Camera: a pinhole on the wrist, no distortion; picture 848 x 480 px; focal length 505.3 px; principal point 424.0 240.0 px. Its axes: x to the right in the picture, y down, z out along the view. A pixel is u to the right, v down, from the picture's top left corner.
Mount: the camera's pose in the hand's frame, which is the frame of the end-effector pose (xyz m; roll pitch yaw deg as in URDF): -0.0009 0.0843 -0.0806 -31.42 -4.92 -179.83
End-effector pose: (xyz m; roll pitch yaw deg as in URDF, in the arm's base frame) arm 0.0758 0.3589 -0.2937 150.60 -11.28 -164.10
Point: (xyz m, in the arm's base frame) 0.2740 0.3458 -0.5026
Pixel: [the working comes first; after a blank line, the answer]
In the camera's frame: 0.2399 0.1007 0.2659

outside the picture
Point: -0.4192 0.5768 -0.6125
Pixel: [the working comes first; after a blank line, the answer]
In the camera's frame: -0.2948 -0.3424 0.5185

outside the picture
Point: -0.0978 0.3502 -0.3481
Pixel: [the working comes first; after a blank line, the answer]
In the camera's frame: -0.1405 -0.0185 0.2089

84.2 195.2
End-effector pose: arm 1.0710 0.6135 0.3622 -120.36 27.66 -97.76
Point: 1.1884 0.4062 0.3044
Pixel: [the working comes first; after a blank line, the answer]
In the camera's frame: -0.1783 0.0562 0.2717

92.3 344.5
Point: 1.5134 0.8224 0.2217
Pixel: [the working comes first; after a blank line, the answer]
In the camera's frame: 0.2177 -0.2176 0.5037

642.4 21.7
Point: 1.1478 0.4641 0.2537
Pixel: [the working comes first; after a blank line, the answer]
In the camera's frame: -0.1568 -0.0110 0.2207

65.0 214.8
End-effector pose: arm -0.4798 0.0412 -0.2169 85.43 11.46 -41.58
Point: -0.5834 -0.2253 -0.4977
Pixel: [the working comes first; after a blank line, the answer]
In the camera's frame: -0.1244 0.1309 0.4777

292.5 378.5
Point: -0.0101 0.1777 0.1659
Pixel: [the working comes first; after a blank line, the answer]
In the camera's frame: -0.2064 -0.1723 -0.4348

behind the camera
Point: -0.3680 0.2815 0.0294
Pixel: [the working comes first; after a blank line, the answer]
In the camera's frame: 0.1082 -0.0525 -0.2247

behind the camera
